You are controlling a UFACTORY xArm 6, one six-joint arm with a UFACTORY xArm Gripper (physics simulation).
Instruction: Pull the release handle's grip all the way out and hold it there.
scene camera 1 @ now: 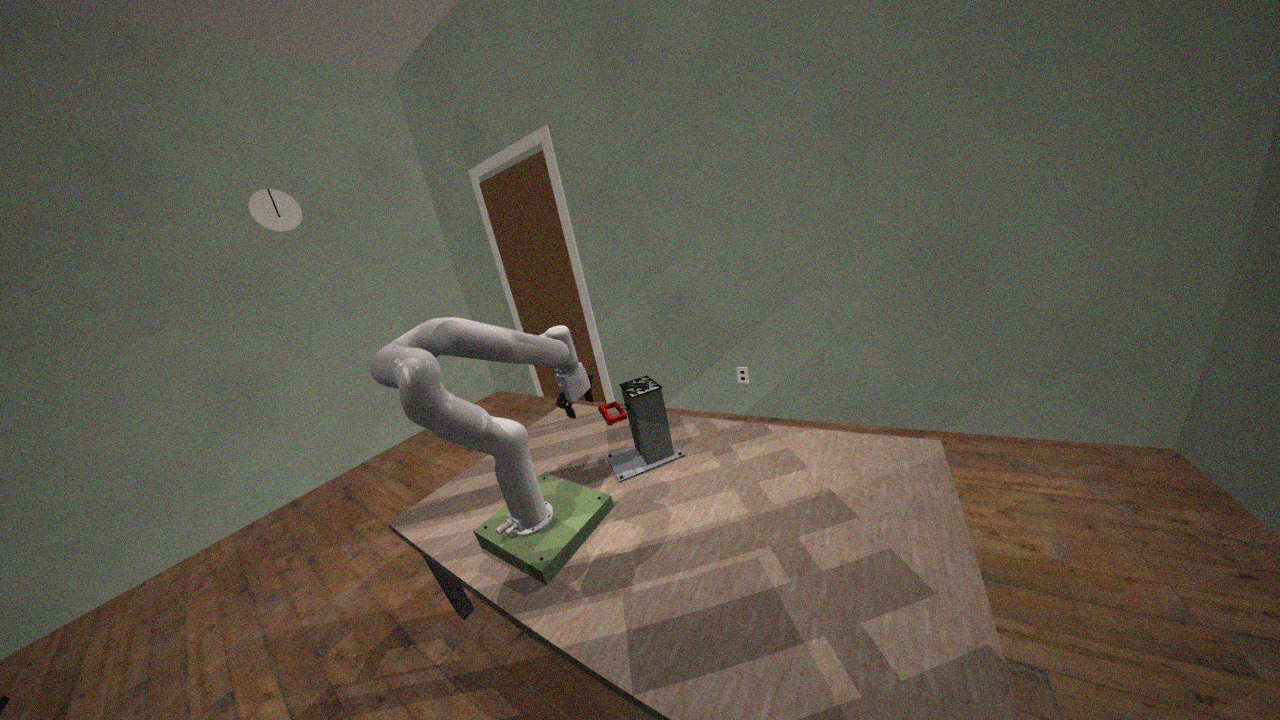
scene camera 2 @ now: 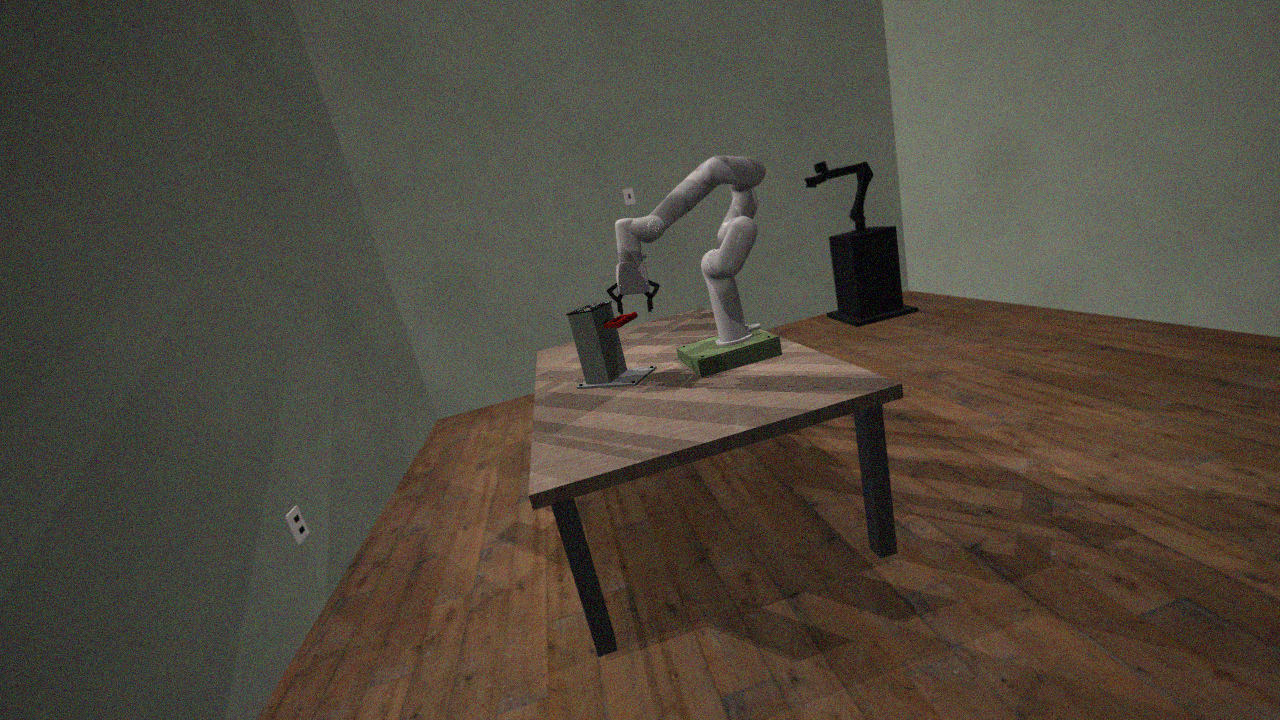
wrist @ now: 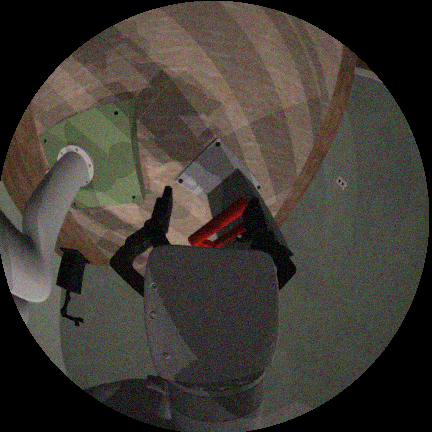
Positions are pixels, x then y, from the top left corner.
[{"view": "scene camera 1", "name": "gripper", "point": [581, 409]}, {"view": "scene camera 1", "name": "grey base plate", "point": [627, 463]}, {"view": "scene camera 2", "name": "gripper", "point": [635, 313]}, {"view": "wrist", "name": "gripper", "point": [210, 199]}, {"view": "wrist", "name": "grey base plate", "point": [216, 161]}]
